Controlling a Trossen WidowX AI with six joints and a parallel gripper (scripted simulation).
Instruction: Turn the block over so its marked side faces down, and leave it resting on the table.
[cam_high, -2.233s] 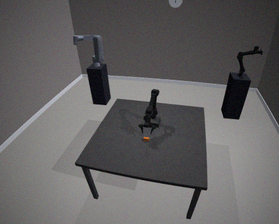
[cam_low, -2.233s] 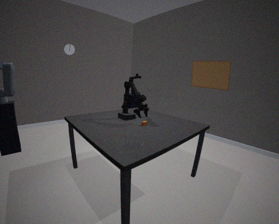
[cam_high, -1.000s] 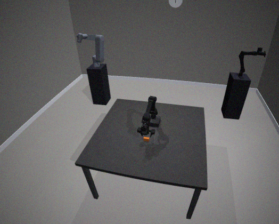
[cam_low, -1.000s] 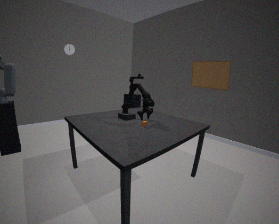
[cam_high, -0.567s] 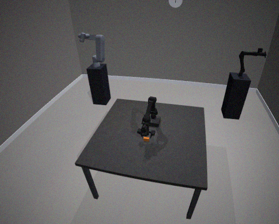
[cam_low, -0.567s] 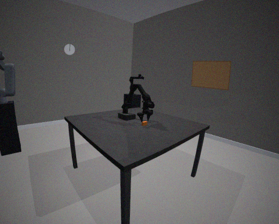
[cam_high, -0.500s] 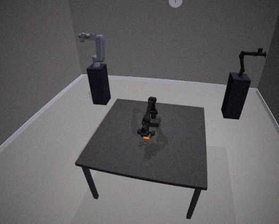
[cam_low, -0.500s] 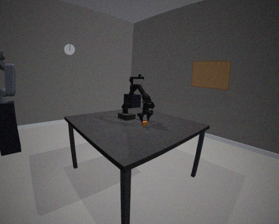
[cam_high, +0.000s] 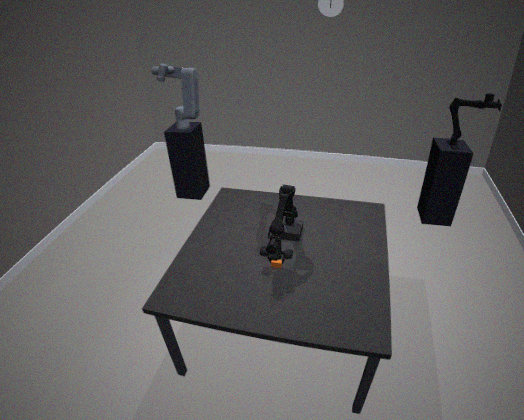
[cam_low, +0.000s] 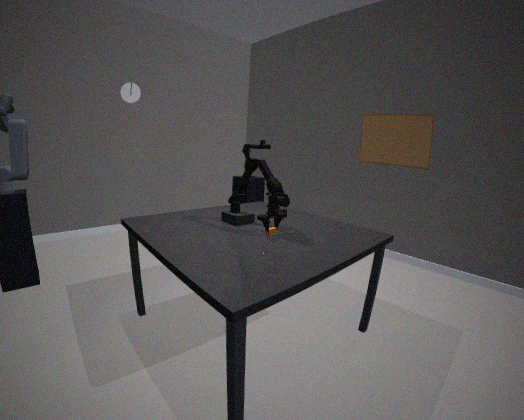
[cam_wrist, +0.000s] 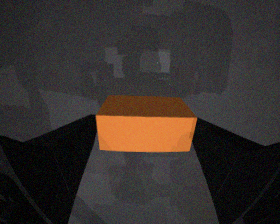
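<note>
My gripper tip is 10 mm past the orange block and 10 mm above it.
</note>
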